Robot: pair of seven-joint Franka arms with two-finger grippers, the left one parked.
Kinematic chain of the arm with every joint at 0, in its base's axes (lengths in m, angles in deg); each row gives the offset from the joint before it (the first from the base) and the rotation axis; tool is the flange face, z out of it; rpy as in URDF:
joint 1: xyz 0 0 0.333 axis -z
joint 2: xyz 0 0 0 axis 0.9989 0.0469 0
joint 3: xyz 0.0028 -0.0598 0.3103 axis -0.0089 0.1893 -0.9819
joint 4: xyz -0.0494 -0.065 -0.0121 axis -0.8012 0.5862 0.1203
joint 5: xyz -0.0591 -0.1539 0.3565 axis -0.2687 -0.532 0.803
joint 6: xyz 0 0 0 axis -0.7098 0.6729 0.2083
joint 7: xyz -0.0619 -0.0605 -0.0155 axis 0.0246 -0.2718 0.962
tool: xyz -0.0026 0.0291 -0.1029 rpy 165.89 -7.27 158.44
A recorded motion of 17 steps. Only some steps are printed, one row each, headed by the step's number.
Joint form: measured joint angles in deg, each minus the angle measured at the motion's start. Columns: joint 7, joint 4, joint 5, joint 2, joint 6, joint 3, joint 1.
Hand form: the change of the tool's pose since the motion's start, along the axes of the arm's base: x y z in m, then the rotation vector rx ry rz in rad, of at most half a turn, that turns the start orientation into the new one. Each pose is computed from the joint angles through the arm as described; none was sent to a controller.
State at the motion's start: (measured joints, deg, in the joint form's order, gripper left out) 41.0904 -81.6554 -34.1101 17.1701 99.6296 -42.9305 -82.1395
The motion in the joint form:
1: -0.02 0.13 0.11 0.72 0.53 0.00 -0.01
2: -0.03 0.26 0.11 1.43 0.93 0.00 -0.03
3: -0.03 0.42 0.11 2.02 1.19 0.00 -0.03
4: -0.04 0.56 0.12 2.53 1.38 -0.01 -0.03
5: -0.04 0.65 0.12 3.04 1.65 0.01 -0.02
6: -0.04 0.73 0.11 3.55 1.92 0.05 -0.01
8: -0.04 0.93 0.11 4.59 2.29 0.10 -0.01
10: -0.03 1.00 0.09 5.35 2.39 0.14 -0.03
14: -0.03 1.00 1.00 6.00 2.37 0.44 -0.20
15: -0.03 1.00 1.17 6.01 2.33 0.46 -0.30
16: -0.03 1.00 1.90 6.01 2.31 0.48 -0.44
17: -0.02 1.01 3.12 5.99 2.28 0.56 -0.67
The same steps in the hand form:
1: 0.0004 0.0010 -0.0065 0.0067 0.0030 0.0024
2: 0.0005 0.0019 -0.0129 0.0111 0.0076 0.0056
3: 0.0007 0.0023 -0.0180 0.0141 0.0116 0.0074
4: 0.0008 0.0028 -0.0224 0.0166 0.0154 0.0086
5: 0.0007 0.0029 -0.0270 0.0195 0.0191 0.0100
6: 0.0004 0.0029 -0.0318 0.0221 0.0230 0.0113
8: -0.0002 0.0031 -0.0413 0.0263 0.0327 0.0130
10: -0.0016 0.0031 -0.0489 0.0278 0.0435 0.0138
14: -0.0037 0.0024 -0.0561 0.0359 0.0550 -0.0002
15: -0.0038 0.0033 -0.0562 0.0373 0.0558 -0.0014
16: -0.0040 0.0048 -0.0564 0.0449 0.0559 -0.0092
17: -0.0042 0.0070 -0.0565 0.0573 0.0557 -0.0229

